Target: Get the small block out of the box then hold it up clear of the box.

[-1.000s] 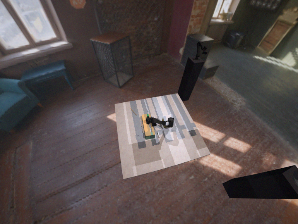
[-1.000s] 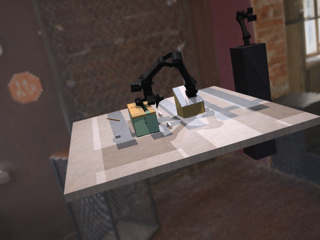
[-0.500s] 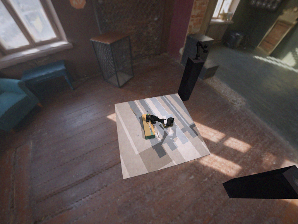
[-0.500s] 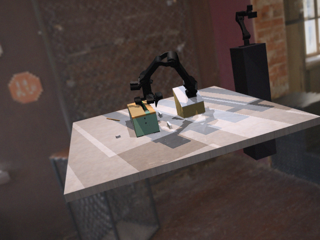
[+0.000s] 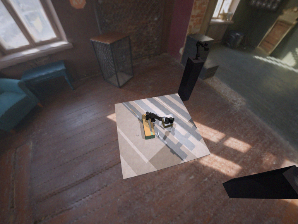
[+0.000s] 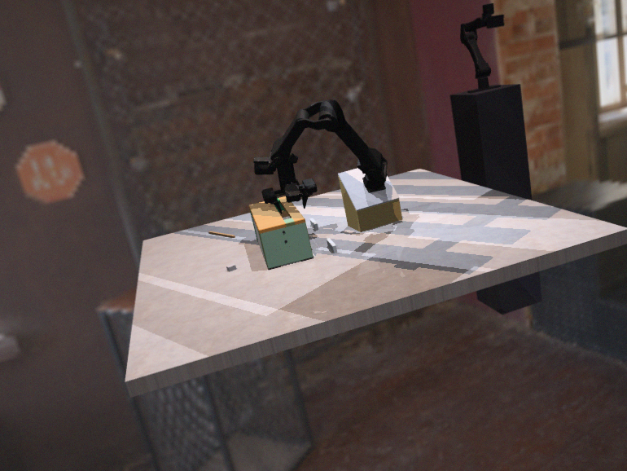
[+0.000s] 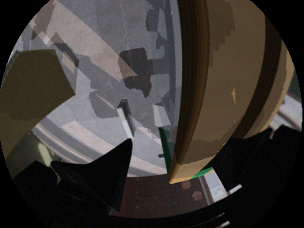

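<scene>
Now: the brown block 3 cm to the right of my gripper tip, 3 cm ahead of it and 2 cm below it. Round my gripper tip: thin orange stick: 27 cm to the right, 25 cm ahead, 8 cm below; long box: 12 cm to the left, 5 cm ahead, 2 cm below.
</scene>
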